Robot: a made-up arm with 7 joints.
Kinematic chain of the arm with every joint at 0, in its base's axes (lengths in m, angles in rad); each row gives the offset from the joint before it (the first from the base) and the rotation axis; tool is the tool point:
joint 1: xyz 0 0 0 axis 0 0.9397 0.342
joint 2: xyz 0 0 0 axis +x
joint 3: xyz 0 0 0 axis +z
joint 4: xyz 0.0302 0 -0.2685 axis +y
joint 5: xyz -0.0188 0 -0.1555 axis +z
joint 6: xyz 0 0 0 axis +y
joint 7: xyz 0 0 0 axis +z
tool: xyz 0 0 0
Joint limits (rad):
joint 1: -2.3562..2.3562
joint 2: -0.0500..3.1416
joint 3: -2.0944..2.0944
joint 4: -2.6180..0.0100
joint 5: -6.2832..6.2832
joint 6: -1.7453..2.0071
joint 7: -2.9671..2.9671
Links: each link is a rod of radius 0.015 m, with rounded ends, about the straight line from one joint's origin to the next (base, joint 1, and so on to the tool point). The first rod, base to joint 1, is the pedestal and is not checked.
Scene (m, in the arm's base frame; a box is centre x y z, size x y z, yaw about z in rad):
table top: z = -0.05
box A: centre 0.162 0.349 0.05 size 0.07 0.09 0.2 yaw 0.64
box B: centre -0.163 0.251 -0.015 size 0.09 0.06 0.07 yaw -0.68
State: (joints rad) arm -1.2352 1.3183 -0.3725 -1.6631 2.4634 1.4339 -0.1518
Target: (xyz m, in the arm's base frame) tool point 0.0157 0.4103 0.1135
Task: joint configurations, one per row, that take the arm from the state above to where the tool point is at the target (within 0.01 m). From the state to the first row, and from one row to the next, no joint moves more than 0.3 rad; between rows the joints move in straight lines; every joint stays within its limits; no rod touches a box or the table.
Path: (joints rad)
1: -1.0716 1.5735 -0.2363 -1.7465 2.3415 1.4325 -0.1730
2: -0.9080 1.8287 -0.1001 -1.8298 2.2196 1.4310 -0.1942
3: -0.7443 2.0838 0.0361 -1.9132 2.0978 1.4296 -0.2154
4: -0.5807 2.3390 0.1723 -1.9966 1.9759 1.4281 -0.2366
5: -0.5446 2.3336 -0.1262 -1.7203 1.8944 1.6211 -0.2403
6: -0.5085 2.3282 -0.4246 -1.4440 1.8130 1.8141 -0.2441
7: -0.4723 2.3228 -0.7231 -1.1678 1.7315 2.0071 -0.2478
8: -0.4903 2.2401 -0.9498 -0.9662 1.9145 1.8638 -0.2238
9: -0.5083 2.1575 -1.1765 -0.7646 2.0975 1.7205 -0.1998
10: -0.5262 2.0748 -1.4033 -0.5631 2.2804 1.5772 -0.1758
11: -0.5442 1.9921 -1.6300 -0.3615 2.4634 1.4339 -0.1518

